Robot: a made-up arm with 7 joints. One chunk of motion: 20 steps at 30 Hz.
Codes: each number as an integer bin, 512 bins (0 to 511) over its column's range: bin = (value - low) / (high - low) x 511, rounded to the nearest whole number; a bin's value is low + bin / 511 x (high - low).
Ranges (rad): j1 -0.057..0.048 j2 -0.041..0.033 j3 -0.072..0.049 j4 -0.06..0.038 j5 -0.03..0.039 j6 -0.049..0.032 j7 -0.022..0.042
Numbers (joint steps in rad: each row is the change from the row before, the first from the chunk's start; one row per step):
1: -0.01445 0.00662 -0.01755 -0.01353 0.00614 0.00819 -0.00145
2: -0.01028 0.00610 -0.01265 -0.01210 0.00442 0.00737 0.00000
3: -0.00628 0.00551 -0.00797 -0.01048 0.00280 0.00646 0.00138
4: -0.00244 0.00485 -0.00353 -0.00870 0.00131 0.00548 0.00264
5: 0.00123 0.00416 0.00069 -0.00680 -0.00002 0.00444 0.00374
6: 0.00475 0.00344 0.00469 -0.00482 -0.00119 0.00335 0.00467
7: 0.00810 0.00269 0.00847 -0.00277 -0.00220 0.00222 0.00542
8: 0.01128 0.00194 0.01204 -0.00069 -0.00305 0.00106 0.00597
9: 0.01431 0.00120 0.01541 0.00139 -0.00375 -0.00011 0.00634
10: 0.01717 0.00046 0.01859 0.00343 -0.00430 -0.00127 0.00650
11: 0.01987 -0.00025 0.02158 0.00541 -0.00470 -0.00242 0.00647
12: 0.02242 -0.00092 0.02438 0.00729 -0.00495 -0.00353 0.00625
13: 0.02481 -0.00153 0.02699 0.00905 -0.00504 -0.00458 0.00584
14: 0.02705 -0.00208 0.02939 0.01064 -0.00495 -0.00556 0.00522
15: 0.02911 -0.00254 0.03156 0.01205 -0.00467 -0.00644 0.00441
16: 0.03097 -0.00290 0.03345 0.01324 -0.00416 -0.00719 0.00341
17: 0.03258 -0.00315 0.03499 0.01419 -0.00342 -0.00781 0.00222
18: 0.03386 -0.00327 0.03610 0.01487 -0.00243 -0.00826 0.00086
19: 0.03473 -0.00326 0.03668 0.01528 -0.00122 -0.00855 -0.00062
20: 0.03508 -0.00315 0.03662 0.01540 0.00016 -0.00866 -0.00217
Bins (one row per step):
1: 207 329 230 242 268 361 164
2: 227 325 251 250 255 356 176
3: 247 321 270 258 243 350 187
4: 266 317 289 267 232 344 197
5: 283 312 307 277 222 337 206
6: 301 307 324 288 213 330 213
7: 317 302 340 298 206 323 219
8: 332 297 355 309 200 316 223
9: 347 291 369 320 194 308 226
10: 361 286 383 331 190 301 228
11: 374 281 395 341 187 294 227
12: 387 277 407 351 186 287 226
13: 398 273 418 360 185 280 222
14: 409 269 428 368 186 274 217
15: 419 266 437 376 188 268 211
16: 428 263 445 382 191 264 203
17: 436 261 452 387 197 260 193
18: 442 261 457 390 204 257 183
19: 446 261 459 393 213 255 171
20: 448 261 459 393 223 254 158

